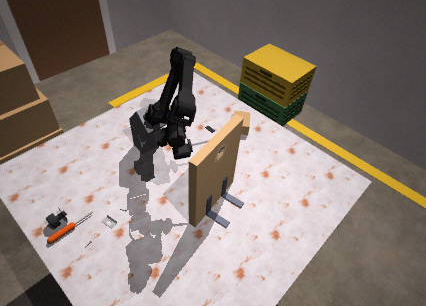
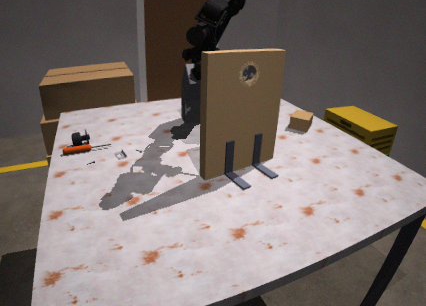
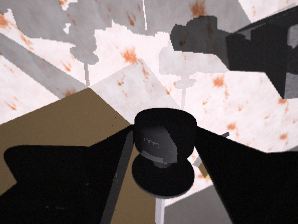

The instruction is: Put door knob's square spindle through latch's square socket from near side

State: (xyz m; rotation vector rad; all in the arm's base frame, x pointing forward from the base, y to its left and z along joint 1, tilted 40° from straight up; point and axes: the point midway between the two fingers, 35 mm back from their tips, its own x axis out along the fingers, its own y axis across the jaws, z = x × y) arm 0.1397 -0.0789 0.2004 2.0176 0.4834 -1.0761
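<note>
Right now the black door knob is 3 cm to the left of my hand, 3 cm ahead of it and 2 cm below it. The rest, counted from my hand: orange-handled screwdriver 38 cm to the right, 29 cm below, 27 cm behind; then small wooden block 54 cm to the left, 27 cm below, 4 cm ahead.
</note>
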